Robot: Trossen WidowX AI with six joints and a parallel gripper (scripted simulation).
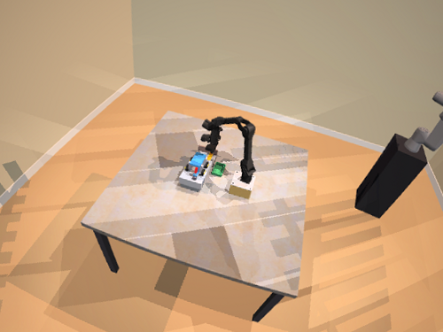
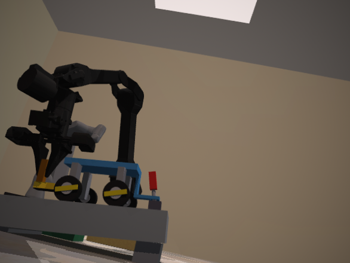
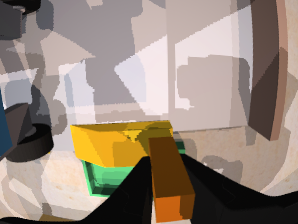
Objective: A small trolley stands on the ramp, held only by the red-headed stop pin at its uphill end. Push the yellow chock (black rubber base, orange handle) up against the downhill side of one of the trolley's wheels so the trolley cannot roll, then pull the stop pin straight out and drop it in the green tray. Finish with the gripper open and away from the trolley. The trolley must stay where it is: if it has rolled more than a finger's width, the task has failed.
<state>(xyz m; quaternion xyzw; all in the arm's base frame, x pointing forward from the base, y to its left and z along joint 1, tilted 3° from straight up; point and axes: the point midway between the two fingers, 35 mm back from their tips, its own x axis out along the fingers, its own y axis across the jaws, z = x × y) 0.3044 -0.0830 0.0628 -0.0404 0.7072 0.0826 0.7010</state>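
My gripper tip is 25 cm to the right of the stop pin, 1 cm below it and 1 cm past it. Round my gripper tip: green tray 12 cm below, 8 cm behind, 2 cm to the left; then blue trolley 16 cm to the left, 3 cm ahead; then grey ramp 15 cm to the left, 7 cm below, 3 cm ahead.
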